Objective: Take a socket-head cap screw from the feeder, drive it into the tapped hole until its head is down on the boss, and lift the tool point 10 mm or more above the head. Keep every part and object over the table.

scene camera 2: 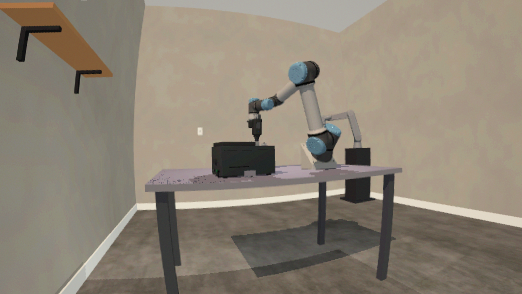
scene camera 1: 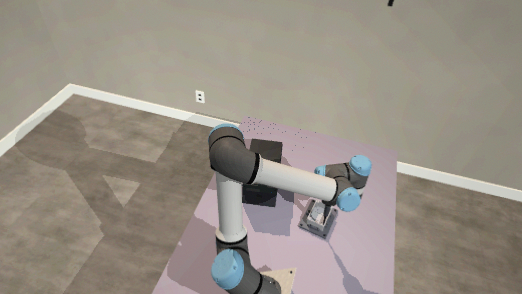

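Observation:
My screwdriver points down. In scene camera 1 its dark lower end is at the right part of the light grey open-topped part, which sits on a dark square base plate. The wrist partly covers this spot. The black feeder stands on the table, partly behind the forearm in scene camera 1. In scene camera 2 it hides the tool's tip and the grey part. The screw, the tapped hole and the boss cannot be made out, so whether the tip holds a screw cannot be told.
The arm's forearm passes above the table, beside the feeder. Small dark specks show near the table's far edge. A second, grey arm stands on a black pedestal behind the table. An orange shelf is on the left wall.

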